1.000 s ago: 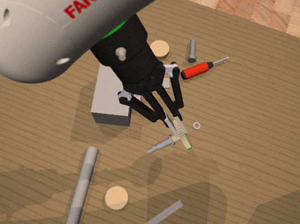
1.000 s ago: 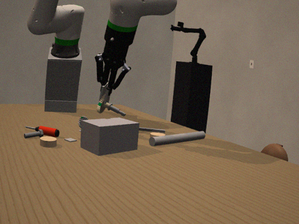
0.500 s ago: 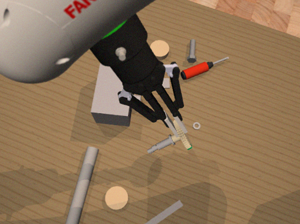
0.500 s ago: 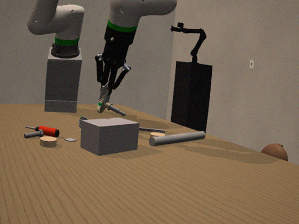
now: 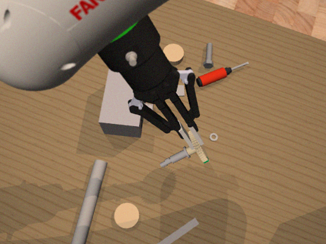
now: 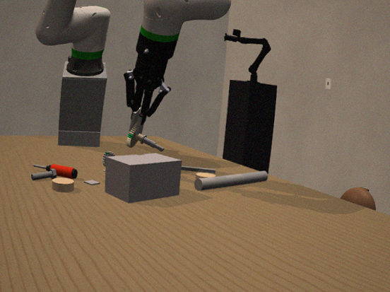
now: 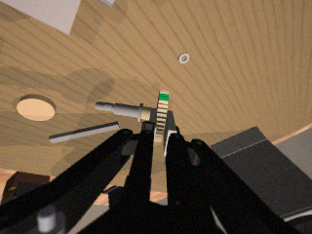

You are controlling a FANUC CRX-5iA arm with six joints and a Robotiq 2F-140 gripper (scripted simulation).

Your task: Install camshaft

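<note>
Right now the small crank gear is 110 mm to the right of my hand, 90 mm ahead of it and 80 mm below it. Also, from my hand: small grey plate 140 mm to the right, 140 mm below, 80 mm ahead; flat bar 200 mm to the left, 140 mm below, 50 mm behind; wooden disc 190 mm to the left, 140 mm below, 60 mm ahead.
</note>
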